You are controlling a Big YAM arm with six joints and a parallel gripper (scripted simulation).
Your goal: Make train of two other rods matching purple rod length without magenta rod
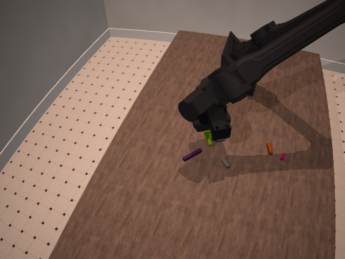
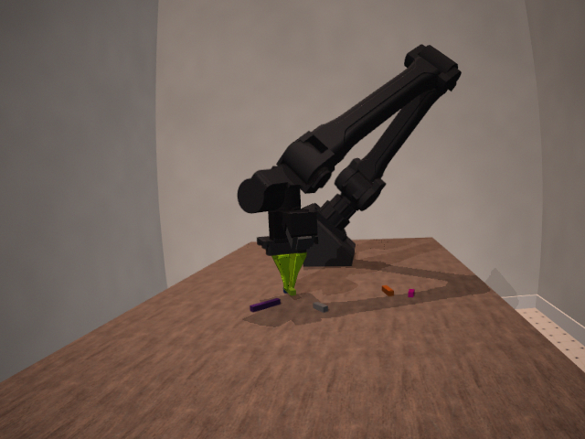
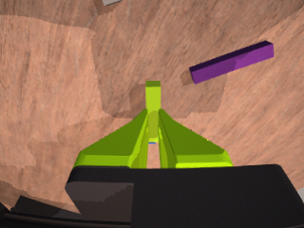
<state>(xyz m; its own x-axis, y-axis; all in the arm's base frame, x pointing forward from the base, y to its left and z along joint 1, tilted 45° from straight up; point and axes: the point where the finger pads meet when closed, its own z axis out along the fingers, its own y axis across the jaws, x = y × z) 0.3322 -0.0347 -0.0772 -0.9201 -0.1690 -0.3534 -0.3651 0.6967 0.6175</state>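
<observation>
The lime rod lies 1 cm below my hand. Round my hand: grey rod (7 cm ahead, 6 cm to the left, 2 cm below); then blue rod (3 cm behind, 1 cm to the right, 2 cm below); then purple rod (6 cm ahead, 4 cm to the right, 2 cm below).
</observation>
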